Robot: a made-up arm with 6 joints.
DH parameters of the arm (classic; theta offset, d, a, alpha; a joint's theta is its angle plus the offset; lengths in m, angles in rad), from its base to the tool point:
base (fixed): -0.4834 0 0.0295 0
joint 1: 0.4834 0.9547 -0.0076 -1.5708
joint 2: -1.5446 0 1.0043 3.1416
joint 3: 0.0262 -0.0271 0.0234 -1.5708
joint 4: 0 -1.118 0.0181 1.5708
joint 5: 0 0.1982 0.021 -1.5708
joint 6: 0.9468 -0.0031 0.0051 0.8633
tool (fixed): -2.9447 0.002 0 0
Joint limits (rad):
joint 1: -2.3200..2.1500
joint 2: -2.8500..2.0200
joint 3: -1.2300..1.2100
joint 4: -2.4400..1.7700
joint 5: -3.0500..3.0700
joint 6: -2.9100..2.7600
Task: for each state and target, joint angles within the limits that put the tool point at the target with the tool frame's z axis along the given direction. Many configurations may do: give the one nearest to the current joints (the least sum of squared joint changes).
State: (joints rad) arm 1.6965 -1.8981 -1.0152 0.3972 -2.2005 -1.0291
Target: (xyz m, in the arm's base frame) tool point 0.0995 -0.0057 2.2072 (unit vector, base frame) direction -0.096 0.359 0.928
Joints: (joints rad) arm 2.0104 -1.0927 -0.5343 1.0415 -2.1645 -0.1767
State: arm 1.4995 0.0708 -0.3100 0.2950 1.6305 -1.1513
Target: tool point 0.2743 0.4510 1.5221 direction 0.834 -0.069 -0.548
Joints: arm 1.4051 -0.6106 -0.9273 0.1658 1.6695 -1.1771
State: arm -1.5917 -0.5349 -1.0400 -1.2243 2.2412 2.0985
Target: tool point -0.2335 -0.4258 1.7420 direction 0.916 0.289 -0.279
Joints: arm -1.8369 -0.7020 -0.6329 -0.6150 1.5964 1.3771
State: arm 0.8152 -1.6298 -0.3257 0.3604 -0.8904 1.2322
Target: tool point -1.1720 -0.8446 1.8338 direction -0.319 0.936 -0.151
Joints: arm 0.5739 -1.7716 0.0318 1.0335 -0.7757 1.6806
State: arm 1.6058 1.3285 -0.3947 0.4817 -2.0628 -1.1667
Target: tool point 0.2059 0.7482 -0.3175 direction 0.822 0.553 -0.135
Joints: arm 1.5623 1.6965 -0.0756 -0.1264 -1.8715 -1.1863
